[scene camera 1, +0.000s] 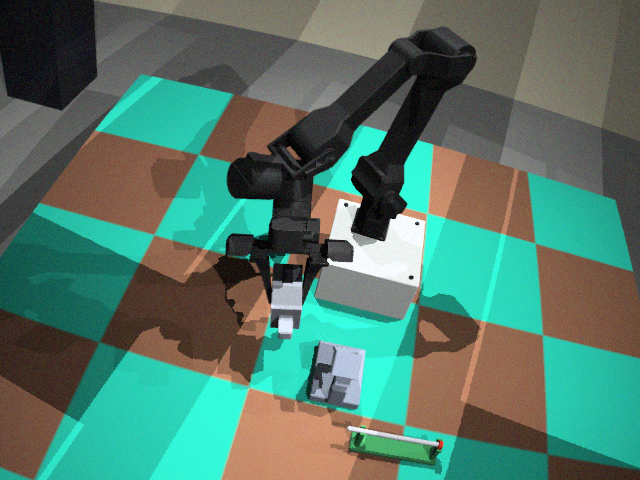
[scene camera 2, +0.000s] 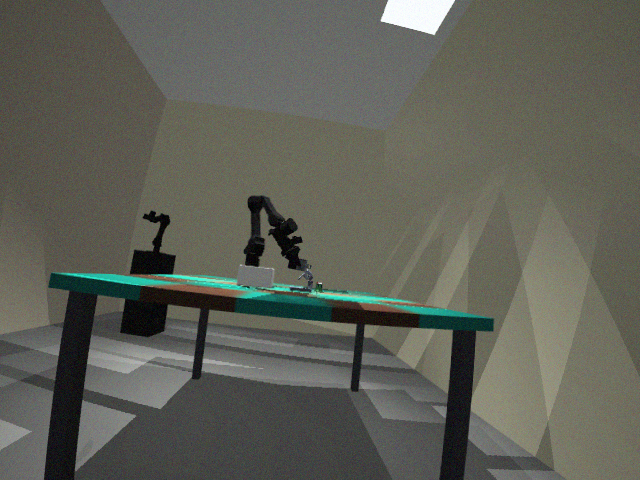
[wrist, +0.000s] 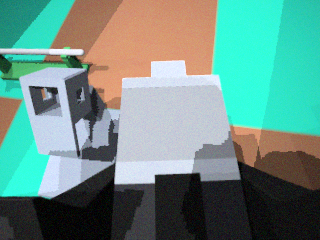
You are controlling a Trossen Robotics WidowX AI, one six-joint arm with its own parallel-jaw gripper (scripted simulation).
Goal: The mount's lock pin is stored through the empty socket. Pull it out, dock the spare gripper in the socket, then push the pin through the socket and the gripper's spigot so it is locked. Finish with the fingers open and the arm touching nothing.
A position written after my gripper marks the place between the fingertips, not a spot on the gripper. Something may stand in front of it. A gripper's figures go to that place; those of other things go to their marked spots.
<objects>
My gripper (scene camera 1: 285, 304) is 0.92 m from the lens. A spare gripper (scene camera 1: 286, 301) is 0.88 m from the lens. A mount socket (scene camera 1: 337, 377): 0.91 m from the lens.
</objects>
